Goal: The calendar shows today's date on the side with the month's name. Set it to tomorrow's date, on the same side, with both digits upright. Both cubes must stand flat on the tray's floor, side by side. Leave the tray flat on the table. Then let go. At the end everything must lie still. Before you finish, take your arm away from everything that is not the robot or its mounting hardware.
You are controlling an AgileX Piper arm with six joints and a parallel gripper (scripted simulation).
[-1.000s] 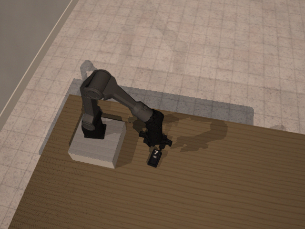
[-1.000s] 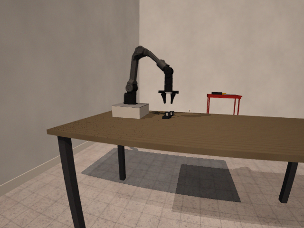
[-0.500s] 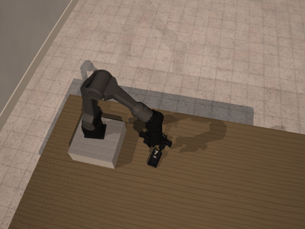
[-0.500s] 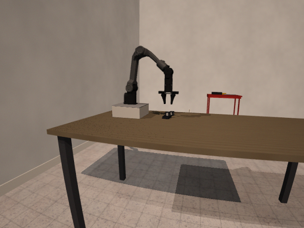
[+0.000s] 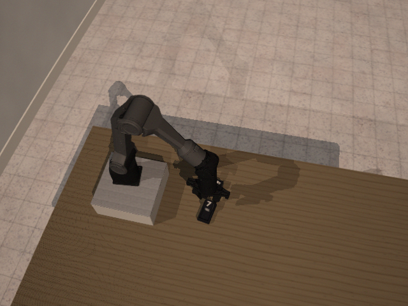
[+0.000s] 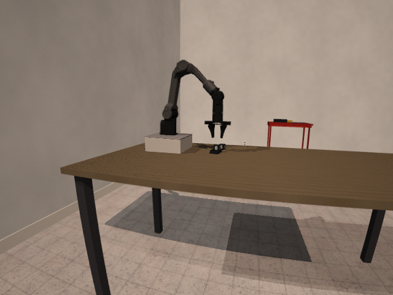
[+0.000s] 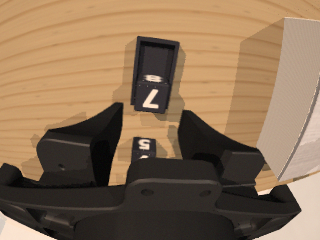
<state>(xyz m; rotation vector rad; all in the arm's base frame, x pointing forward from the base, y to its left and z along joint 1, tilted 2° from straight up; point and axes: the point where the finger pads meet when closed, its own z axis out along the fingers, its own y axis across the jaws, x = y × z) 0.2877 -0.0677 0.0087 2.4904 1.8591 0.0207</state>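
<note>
Now: hand 60 mm above the black number cube. From my hand the other things lie so: tray: 10 mm behind, 20 mm to the right, 80 mm below.
</note>
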